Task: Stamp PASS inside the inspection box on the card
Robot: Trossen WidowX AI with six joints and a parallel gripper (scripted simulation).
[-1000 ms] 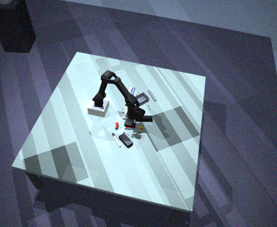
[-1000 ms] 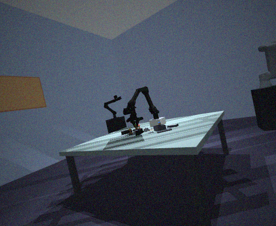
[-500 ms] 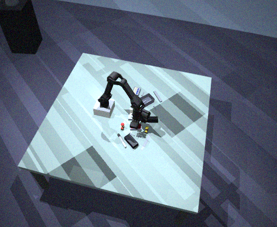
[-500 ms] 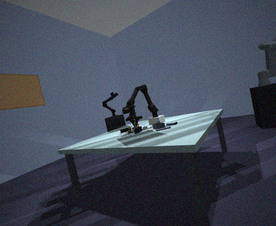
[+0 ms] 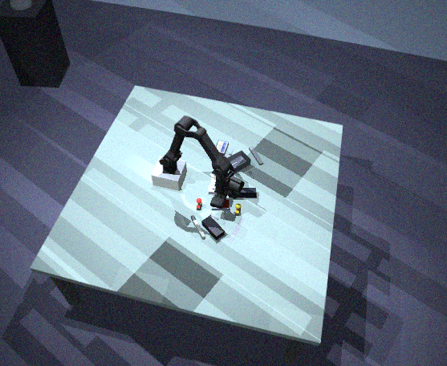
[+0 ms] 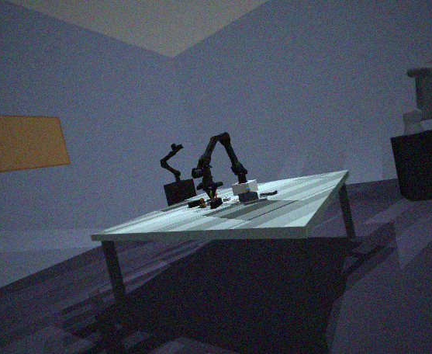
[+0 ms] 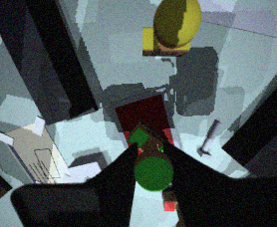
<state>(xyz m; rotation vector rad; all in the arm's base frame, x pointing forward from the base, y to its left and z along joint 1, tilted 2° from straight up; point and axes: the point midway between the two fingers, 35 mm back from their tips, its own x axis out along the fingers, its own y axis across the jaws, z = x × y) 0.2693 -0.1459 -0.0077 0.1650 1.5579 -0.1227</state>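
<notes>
The green-knobbed stamp lies right at my gripper tip. Also, from my gripper tip: red ink pad 30 mm below; yellow stamp 90 mm ahead, 30 mm to the right, 20 mm below; grey tile 40 mm behind, 80 mm to the left, 20 mm below.
</notes>
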